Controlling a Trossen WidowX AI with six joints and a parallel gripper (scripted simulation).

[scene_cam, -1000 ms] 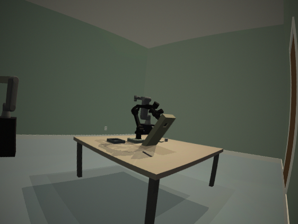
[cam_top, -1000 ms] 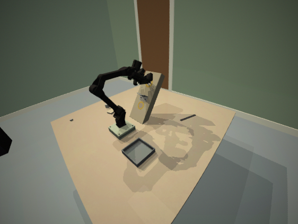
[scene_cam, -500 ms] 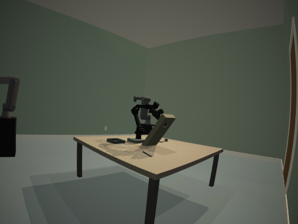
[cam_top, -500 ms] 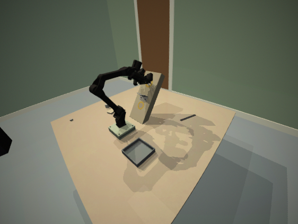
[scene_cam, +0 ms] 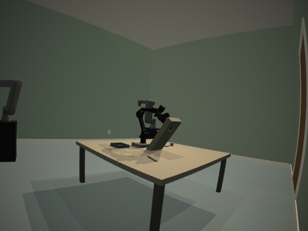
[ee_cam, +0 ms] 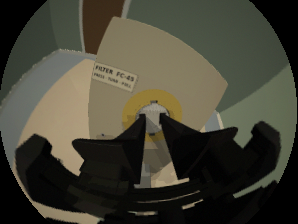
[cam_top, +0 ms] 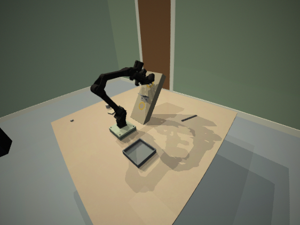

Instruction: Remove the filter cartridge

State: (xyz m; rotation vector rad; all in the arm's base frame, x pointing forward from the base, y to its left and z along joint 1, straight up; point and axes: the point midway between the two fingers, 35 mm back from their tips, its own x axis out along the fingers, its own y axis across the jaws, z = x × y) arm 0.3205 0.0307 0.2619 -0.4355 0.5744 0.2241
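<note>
The round filter cartridge is 10 mm below my gripper tip and 10 mm ahead of it. The rest, counted from my gripper tip: dark square tray: 390 mm behind, 320 mm to the right, 270 mm below; grey block: 400 mm to the left, 290 mm behind, 260 mm below.
</note>
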